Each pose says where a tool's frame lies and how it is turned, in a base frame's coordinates. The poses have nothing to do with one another.
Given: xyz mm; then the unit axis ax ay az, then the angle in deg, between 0 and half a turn.
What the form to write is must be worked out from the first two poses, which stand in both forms.
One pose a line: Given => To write
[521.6, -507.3, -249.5, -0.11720, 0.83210, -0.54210, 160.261] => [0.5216, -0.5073, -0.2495, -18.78, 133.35, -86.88]
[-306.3, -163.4, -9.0, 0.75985, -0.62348, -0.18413, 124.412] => [-0.3063, -0.1634, -0.0090, 94.53, -77.57, -22.91]
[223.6, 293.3, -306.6, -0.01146, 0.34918, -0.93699, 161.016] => [0.2236, 0.2933, -0.3066, -1.85, 56.22, -150.87]
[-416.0, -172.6, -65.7, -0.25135, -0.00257, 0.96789, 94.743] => [-0.4160, -0.1726, -0.0657, -23.81, -0.24, 91.70]
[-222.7, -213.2, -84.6, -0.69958, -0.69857, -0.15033, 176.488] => [-0.2227, -0.2132, -0.0846, -123.47, -123.29, -26.53]
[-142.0, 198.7, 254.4, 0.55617, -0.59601, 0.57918, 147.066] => [-0.1420, 0.1987, 0.2544, 81.79, -87.65, 85.18]
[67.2, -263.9, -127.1, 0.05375, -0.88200, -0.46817, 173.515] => [0.0672, -0.2639, -0.1271, 9.33, -153.04, -81.23]
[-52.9, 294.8, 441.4, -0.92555, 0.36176, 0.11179, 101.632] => [-0.0529, 0.2948, 0.4414, -94.07, 36.77, 11.36]
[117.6, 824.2, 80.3, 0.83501, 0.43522, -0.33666, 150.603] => [0.1176, 0.8242, 0.0803, 125.76, 65.55, -50.70]
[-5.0, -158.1, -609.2, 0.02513, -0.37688, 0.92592, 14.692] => [-0.0050, -0.1581, -0.6092, 0.37, -5.54, 13.60]
